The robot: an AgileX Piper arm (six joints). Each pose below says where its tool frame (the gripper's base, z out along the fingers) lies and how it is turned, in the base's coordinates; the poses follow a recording.
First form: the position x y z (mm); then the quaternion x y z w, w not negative.
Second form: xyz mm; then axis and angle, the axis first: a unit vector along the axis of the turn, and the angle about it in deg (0 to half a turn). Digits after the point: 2 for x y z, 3 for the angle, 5 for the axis.
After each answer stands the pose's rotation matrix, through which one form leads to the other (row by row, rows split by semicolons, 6 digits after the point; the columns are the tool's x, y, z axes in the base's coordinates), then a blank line. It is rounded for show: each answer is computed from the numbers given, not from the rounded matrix.
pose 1, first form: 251.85, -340.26, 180.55, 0.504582, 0.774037, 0.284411, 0.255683
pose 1, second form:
251.85, -340.26, 180.55, 0.52193, 0.80065, 0.29419, 150.372
-0.360046 0.635692 0.682834; 0.926569 0.329015 0.182263; -0.108799 0.698316 -0.707473

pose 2, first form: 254.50, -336.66, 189.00, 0.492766, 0.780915, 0.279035, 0.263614
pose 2, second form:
254.50, -336.66, 189.00, 0.51084, 0.80955, 0.28927, 149.431
-0.375378 0.622502 0.686719; 0.916732 0.358642 0.176005; -0.136722 0.695606 -0.705294

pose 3, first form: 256.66, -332.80, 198.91, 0.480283, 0.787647, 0.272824, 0.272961
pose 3, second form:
256.66, -332.80, 198.91, 0.49924, 0.81874, 0.28359, 148.319
-0.389641 0.607646 0.692059; 0.905527 0.389791 0.167581; -0.167928 0.691975 -0.702119

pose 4, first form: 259.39, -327.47, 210.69, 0.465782, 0.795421, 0.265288, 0.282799
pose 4, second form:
259.39, -327.47, 210.69, 0.48560, 0.82927, 0.27658, 147.145
-0.406144 0.590939 0.697021; 0.891032 0.425339 0.158586; -0.202756 0.685476 -0.699294

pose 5, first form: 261.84, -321.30, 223.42, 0.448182, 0.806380, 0.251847, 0.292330
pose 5, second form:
261.84, -321.30, 223.42, 0.46865, 0.84321, 0.26335, 146.005
-0.427352 0.575565 0.697205; 0.870055 0.471412 0.144135; -0.245712 0.668203 -0.702232

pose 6, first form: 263.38, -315.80, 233.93, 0.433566, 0.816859, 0.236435, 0.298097
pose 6, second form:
263.38, -315.80, 233.93, 0.45422, 0.85577, 0.24770, 145.313
-0.446318 0.567363 0.692026; 0.849284 0.512239 0.127778; -0.281986 0.644757 -0.710474

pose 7, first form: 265.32, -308.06, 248.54, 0.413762, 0.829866, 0.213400, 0.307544
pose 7, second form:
265.32, -308.06, 248.54, 0.43484, 0.87214, 0.22427, 144.177
-0.468435 0.555475 0.687035; 0.817994 0.566523 0.099687; -0.333847 0.608687 -0.719754

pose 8, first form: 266.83, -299.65, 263.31, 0.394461, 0.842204, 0.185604, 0.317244
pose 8, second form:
266.83, -299.65, 263.31, 0.41595, 0.88808, 0.19571, 143.007
-0.487513 0.546670 0.680796; 0.782197 0.619903 0.062352; -0.387941 0.562914 -0.729815

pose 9, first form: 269.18, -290.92, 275.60, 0.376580, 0.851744, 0.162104, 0.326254
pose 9, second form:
269.18, -290.92, 275.60, 0.39838, 0.90105, 0.17149, 141.917
-0.503492 0.535726 0.677860; 0.747274 0.663819 0.030421; -0.433680 0.521864 -0.734561

